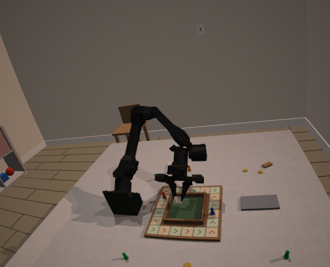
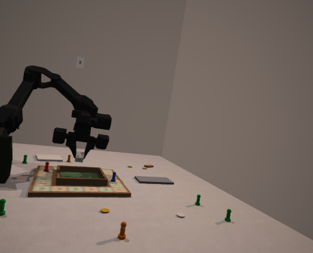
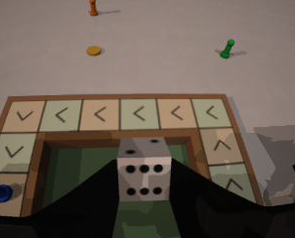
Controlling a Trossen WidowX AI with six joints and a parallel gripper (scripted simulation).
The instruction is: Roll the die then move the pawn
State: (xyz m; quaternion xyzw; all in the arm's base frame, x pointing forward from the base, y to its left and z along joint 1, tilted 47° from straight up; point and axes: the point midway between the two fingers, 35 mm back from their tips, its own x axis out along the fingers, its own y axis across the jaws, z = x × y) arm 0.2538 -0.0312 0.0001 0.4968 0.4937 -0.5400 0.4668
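Right now the red pawn is 90 mm behind my gripper tip, 100 mm to the left of it and 60 mm below it. From my gripper tip the other things lie so: blue pawn: 130 mm ahead, 10 mm to the right, 60 mm below; white die: right at my gripper tip; green-floored tray: 20 mm ahead, 20 mm to the left, 80 mm below.
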